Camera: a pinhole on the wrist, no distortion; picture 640 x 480 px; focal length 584.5 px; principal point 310.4 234.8 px. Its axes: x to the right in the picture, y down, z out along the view. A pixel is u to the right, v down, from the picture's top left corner.
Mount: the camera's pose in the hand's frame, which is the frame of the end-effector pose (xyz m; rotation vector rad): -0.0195 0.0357 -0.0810 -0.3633 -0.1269 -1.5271
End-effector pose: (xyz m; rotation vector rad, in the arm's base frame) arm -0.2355 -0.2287 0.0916 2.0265 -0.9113 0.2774
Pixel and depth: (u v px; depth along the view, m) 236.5 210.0 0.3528
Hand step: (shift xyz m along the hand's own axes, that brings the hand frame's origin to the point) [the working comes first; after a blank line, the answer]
In the camera's frame: -0.0446 -0.0150 0.3528

0.0143 0.1871 0.2393
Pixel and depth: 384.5 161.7 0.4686
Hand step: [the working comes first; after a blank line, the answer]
In the camera's frame: 0.0594 -0.0586 0.4686

-0.0070 0.1239 0.3866
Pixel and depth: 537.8 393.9 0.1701
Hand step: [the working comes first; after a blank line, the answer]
In the camera's frame: 0.0662 0.0463 0.1701

0.0540 0.0255 0.0920
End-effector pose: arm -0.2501 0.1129 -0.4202 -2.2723 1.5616 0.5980
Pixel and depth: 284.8 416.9 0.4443
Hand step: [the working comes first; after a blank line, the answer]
In the camera's frame: -0.0195 0.1384 0.4443

0.1803 0.1919 0.3097
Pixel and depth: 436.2 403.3 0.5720
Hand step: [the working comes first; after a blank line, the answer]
In the camera's frame: 0.1231 0.1649 0.5720

0.2319 0.0959 0.4692
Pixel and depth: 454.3 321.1 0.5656
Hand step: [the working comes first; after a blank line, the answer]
In the camera's frame: 0.1392 0.0835 0.5656

0.1514 0.0783 0.4805
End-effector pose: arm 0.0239 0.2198 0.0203 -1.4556 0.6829 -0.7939
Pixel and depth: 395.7 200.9 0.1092
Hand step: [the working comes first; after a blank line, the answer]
In the camera's frame: 0.0159 -0.0063 0.1092

-0.0092 0.0543 0.0275
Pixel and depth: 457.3 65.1 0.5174
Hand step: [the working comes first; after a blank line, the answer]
In the camera's frame: 0.1300 -0.1502 0.5174

-0.0870 0.0716 0.4679
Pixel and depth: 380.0 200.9 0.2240
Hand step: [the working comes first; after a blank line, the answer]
In the camera's frame: 0.0267 -0.0130 0.2240

0.0012 0.0795 0.1397
